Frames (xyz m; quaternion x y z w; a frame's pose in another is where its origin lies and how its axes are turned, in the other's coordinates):
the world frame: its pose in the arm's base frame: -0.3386 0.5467 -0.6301 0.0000 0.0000 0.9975 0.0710
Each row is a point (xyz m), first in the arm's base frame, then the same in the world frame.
Working: the arm's base frame: its pose in the world frame: -0.4126 0.4932 0.6301 0.0000 0.0000 -0.9975 0.0710

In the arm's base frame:
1: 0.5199 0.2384 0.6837
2: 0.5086 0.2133 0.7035
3: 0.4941 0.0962 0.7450
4: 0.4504 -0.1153 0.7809
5: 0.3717 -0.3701 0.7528
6: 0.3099 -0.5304 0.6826
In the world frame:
1: -0.8935 0.1836 1.3138
2: -0.8859 0.2100 1.3336
3: -0.8881 0.3280 1.3751
4: -0.8748 0.5436 1.4110
5: -0.8330 0.8070 1.3829
6: -0.7945 0.9744 1.3127

